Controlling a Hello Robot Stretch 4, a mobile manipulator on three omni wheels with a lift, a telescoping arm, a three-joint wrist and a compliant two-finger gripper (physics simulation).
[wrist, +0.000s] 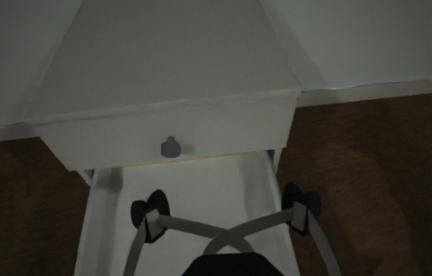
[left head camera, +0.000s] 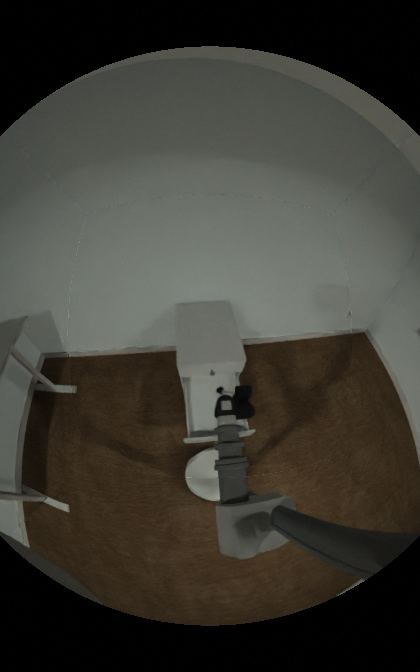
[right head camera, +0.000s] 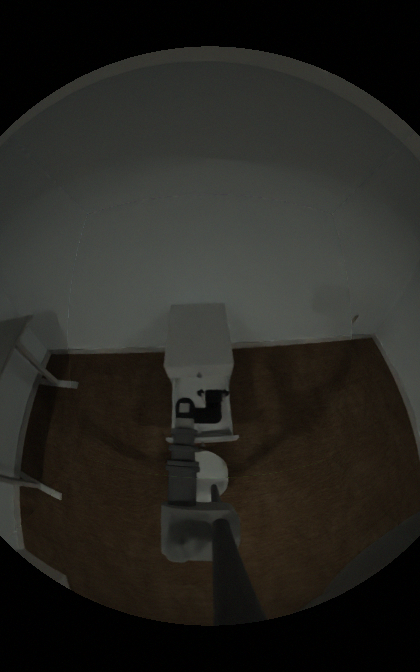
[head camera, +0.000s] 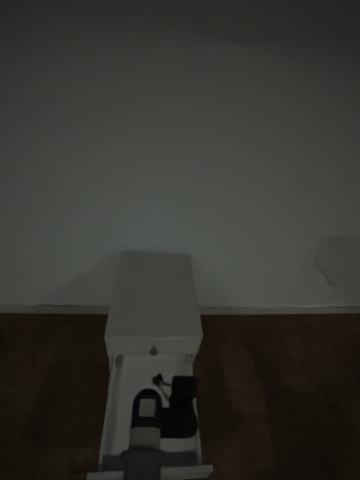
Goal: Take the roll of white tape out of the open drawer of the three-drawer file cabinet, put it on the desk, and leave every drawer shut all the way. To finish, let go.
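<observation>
The white file cabinet (head camera: pixel 155 295) (left head camera: pixel 205 332) (right head camera: pixel 197 332) (wrist: pixel 175 55) stands against the wall. Its top drawer front (wrist: pixel 115 142), with a grey knob, looks shut. The drawer below it (head camera: pixel 187 471) (left head camera: pixel 200 440) (right head camera: pixel 227 438) (wrist: pixel 190 185) is pulled out. The lowest drawer is hidden. My gripper (head camera: pixel 175 381) (left head camera: pixel 231 390) (right head camera: pixel 214 393) (wrist: pixel 225 203) is open over the pulled-out drawer, its fingertips wide apart with nothing seen between them. The roll of white tape does not show; the gripper and wrist hide part of the drawer. The desk (left head camera: pixel 10 332) (right head camera: pixel 12 332) is partly visible at the far left.
White desk legs (left head camera: pixel 32 370) (right head camera: pixel 35 365) reach toward the floor at the left. A round white object (left head camera: pixel 200 475) (right head camera: pixel 212 470) lies below my arm (left head camera: pixel 232 480) (right head camera: pixel 181 485), in front of the drawer. The wall (head camera: pixel 175 150) is close behind the cabinet.
</observation>
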